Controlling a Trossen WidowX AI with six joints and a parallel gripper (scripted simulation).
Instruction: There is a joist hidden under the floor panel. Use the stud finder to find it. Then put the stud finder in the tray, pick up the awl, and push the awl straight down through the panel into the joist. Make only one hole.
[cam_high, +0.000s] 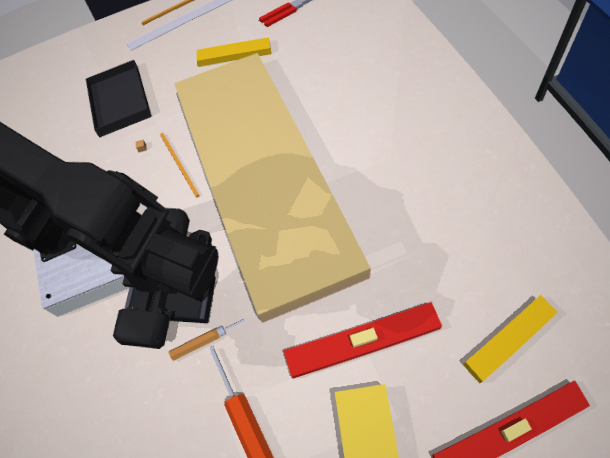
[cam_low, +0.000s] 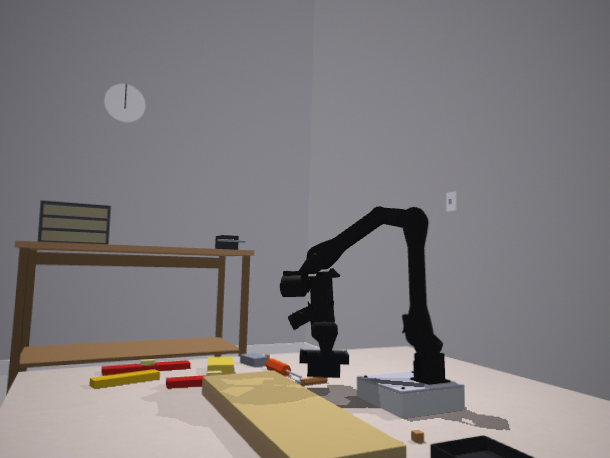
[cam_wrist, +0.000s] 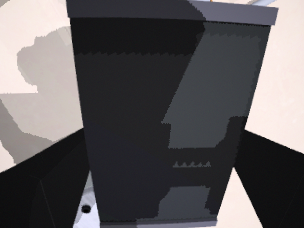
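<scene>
The stud finder is 3 cm below my gripper tip, 2 cm ahead of it and 1 cm to the right of it. From my gripper tip the other things lie so: black tray: 51 cm to the left, 6 cm below; then orange screwdriver: 14 cm to the right, 6 cm below, 3 cm ahead; then ruler: 70 cm to the left, 20 cm ahead, 7 cm below.
</scene>
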